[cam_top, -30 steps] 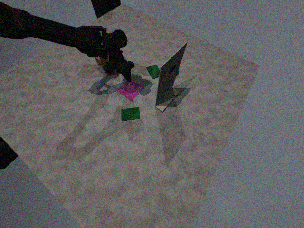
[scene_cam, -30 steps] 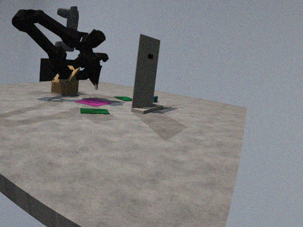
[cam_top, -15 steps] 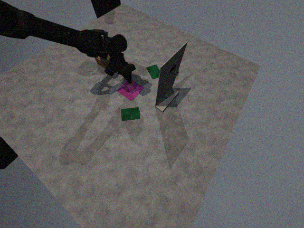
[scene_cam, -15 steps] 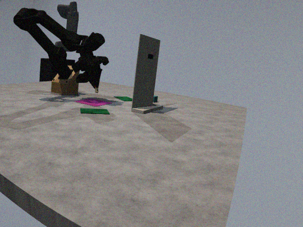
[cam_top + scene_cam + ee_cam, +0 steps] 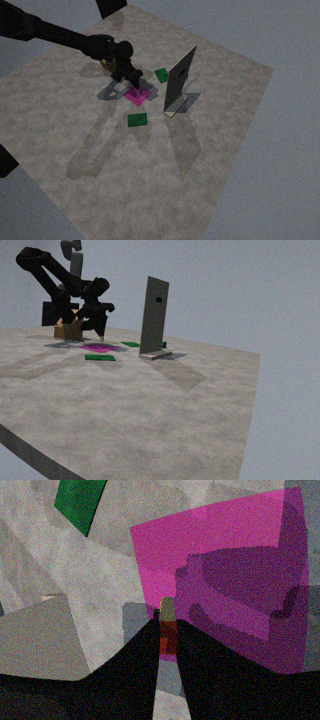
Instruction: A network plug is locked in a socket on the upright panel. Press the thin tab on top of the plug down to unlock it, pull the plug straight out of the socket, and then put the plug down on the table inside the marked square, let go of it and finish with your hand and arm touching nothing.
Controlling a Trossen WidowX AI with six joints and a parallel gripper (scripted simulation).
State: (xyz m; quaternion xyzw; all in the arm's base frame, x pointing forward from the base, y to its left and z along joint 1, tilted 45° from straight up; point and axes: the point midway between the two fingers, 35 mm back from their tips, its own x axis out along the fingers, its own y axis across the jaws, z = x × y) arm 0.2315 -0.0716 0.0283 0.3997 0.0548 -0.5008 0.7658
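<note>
Now: the magenta marked square 10 mm behind my gripper tip and 50 mm below it. Also, from my gripper tip: network plug: right at my gripper tip; then grey upright panel: 200 mm ahead, 70 mm to the left, 80 mm above; then green patch: 90 mm ahead, 130 mm to the right, 50 mm below.
</note>
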